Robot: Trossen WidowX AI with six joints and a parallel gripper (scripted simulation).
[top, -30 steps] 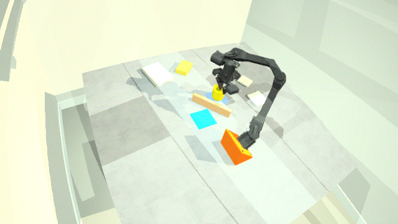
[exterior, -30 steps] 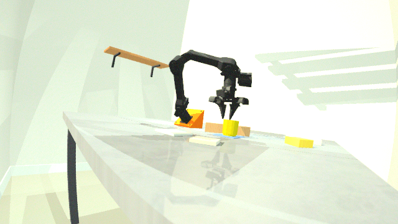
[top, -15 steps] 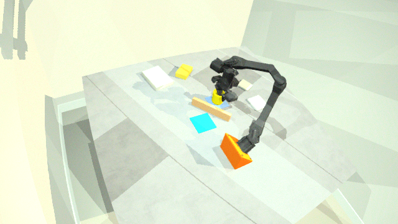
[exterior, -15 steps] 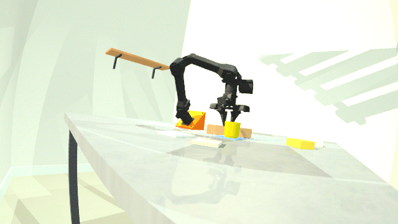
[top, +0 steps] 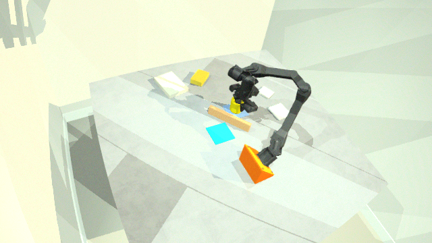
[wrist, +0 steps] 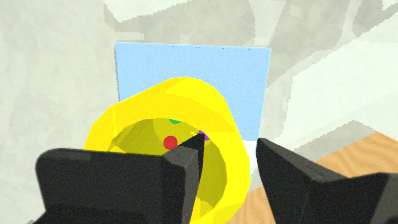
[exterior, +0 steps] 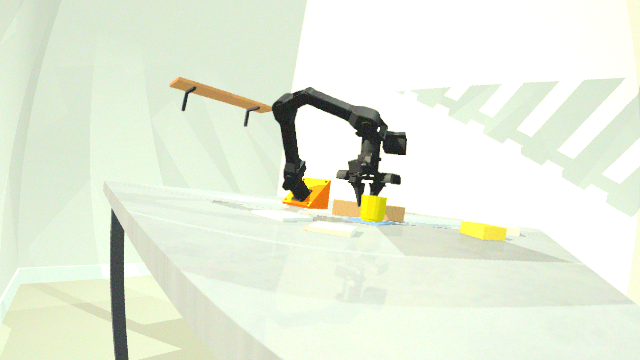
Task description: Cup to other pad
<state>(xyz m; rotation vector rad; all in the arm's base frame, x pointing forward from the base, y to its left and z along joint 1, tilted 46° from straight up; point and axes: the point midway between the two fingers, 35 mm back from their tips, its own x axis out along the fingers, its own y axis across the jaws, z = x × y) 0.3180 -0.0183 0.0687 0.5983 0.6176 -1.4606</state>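
My gripper tip is now 40 mm above the light blue pad and 30 mm short of it. Also, from my gripper tip: cyan pad 150 mm to the left, 80 mm behind, 40 mm below; yellow cup 30 mm ahead; wooden bar 70 mm to the left, 30 mm behind, 20 mm below.
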